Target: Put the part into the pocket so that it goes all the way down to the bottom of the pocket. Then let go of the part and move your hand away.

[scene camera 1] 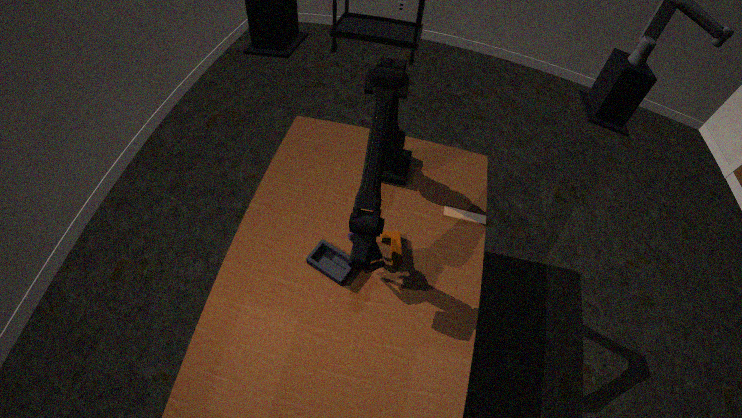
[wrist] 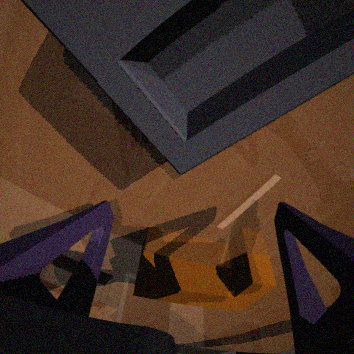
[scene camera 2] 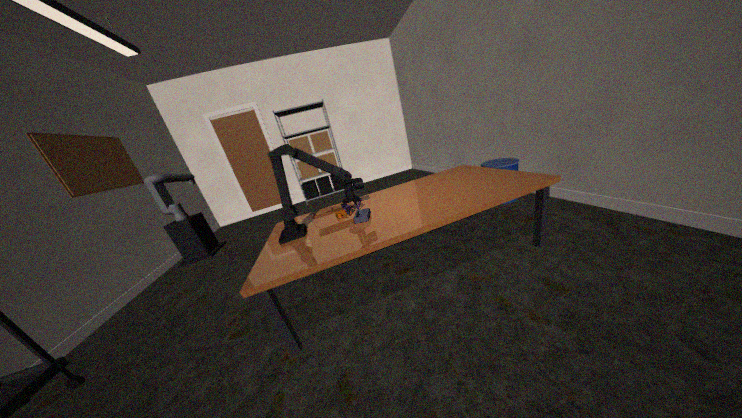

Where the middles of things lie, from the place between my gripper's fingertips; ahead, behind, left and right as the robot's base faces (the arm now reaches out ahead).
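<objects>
That pocket block [scene camera 1: 327, 259] is sitting 1 cm below my hand, 4 cm ahead of it and 10 cm to the right of it.
</objects>
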